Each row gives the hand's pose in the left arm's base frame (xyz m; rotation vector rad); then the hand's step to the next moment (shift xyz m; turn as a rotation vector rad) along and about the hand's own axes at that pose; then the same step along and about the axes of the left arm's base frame.
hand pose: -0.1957 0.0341 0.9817 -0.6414 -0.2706 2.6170
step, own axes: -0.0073 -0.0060 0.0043 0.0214 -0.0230 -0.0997
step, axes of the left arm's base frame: 0.0060 0.0017 0.0083 0.0389 0.0385 -0.0891
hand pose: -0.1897 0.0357 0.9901 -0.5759 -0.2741 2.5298
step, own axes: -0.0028 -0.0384 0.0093 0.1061 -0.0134 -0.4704
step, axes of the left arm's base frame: 0.0152 0.0301 0.0208 0.1368 0.1046 -0.4506
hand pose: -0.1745 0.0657 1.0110 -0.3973 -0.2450 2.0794
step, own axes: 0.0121 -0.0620 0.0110 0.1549 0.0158 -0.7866
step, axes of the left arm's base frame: 0.0393 0.0419 0.0284 0.2091 0.1359 -0.7621
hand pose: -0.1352 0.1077 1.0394 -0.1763 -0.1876 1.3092
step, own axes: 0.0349 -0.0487 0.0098 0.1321 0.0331 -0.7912
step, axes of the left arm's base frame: 0.0521 0.0219 0.0222 0.1883 0.1181 -0.7715
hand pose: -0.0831 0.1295 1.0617 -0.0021 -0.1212 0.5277
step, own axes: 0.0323 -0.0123 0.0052 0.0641 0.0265 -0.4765
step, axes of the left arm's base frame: 0.0333 0.0054 0.0093 0.0969 0.0690 -0.4666
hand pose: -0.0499 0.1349 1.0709 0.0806 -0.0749 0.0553
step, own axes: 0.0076 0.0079 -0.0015 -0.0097 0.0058 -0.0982
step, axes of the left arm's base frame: 0.0072 0.0084 -0.0003 -0.0029 0.0134 -0.0979
